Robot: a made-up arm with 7 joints.
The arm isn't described. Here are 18 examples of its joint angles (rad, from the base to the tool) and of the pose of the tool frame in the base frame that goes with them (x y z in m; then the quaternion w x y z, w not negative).
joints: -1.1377 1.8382 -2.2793 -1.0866 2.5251 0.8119 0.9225
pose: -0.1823 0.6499 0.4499 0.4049 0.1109 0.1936 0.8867
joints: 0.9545 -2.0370 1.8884 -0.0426 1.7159 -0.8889 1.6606
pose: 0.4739 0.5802 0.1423 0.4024 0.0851 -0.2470 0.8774
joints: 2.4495 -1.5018 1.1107 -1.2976 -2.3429 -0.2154 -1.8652
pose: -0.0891 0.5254 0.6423 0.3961 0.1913 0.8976 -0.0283
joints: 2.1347 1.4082 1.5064 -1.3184 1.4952 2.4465 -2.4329
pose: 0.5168 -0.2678 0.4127 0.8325 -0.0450 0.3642 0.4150
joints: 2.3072 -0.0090 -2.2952 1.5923 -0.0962 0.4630 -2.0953
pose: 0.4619 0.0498 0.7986 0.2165 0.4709 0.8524 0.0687
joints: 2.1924 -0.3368 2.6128 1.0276 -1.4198 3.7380 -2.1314
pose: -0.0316 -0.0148 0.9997 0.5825 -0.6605 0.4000 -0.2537
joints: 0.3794 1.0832 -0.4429 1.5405 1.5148 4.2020 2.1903
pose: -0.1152 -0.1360 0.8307 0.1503 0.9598 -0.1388 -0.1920
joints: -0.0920 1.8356 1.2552 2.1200 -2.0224 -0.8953 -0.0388
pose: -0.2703 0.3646 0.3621 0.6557 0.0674 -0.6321 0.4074
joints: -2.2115 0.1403 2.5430 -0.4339 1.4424 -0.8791 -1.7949
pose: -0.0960 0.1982 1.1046 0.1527 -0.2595 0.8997 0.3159
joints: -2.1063 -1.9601 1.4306 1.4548 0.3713 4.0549 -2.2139
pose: 0.0511 -0.4347 0.1973 0.4471 0.4695 -0.6450 -0.4045
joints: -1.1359 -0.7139 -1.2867 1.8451 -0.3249 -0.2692 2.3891
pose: -0.2862 -0.4487 0.5148 0.4646 -0.6496 -0.4901 -0.3493
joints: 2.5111 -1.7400 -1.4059 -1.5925 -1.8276 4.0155 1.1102
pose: -0.3565 0.0047 0.3123 0.3155 -0.9315 0.1045 -0.1477
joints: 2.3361 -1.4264 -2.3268 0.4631 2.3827 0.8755 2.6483
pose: -0.2699 0.6989 0.5715 0.3987 -0.7356 0.2792 0.4711
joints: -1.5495 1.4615 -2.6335 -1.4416 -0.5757 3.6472 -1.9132
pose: 0.0588 0.3702 0.6183 0.4116 0.0482 -0.7701 0.4850
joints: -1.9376 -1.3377 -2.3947 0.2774 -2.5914 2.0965 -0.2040
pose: -0.4682 -0.5485 0.4966 0.5182 -0.2522 -0.4573 0.6773
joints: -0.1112 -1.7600 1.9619 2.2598 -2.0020 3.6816 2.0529
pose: 0.3396 0.1573 0.4801 0.7337 0.4560 -0.2449 0.4402
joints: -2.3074 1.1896 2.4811 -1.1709 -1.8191 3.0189 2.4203
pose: 0.0207 0.4480 0.6465 0.2363 -0.1439 -0.8343 -0.4769
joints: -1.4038 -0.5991 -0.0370 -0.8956 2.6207 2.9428 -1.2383
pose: 0.0983 -0.1840 0.9366 0.0200 0.2295 0.4728 -0.8505
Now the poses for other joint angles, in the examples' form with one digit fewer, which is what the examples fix.
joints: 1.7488 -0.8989 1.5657 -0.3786 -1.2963 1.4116 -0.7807
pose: 0.161 0.504 0.877 0.446 -0.352 -0.380 -0.729
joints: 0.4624 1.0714 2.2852 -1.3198 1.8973 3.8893 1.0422
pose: -0.220 -0.459 0.648 0.019 0.303 -0.608 -0.733
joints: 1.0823 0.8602 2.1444 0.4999 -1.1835 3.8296 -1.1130
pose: -0.282 -0.474 0.749 0.501 0.303 0.810 0.006
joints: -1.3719 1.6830 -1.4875 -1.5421 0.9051 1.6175 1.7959
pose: 0.177 0.428 0.267 0.547 0.302 0.684 0.375
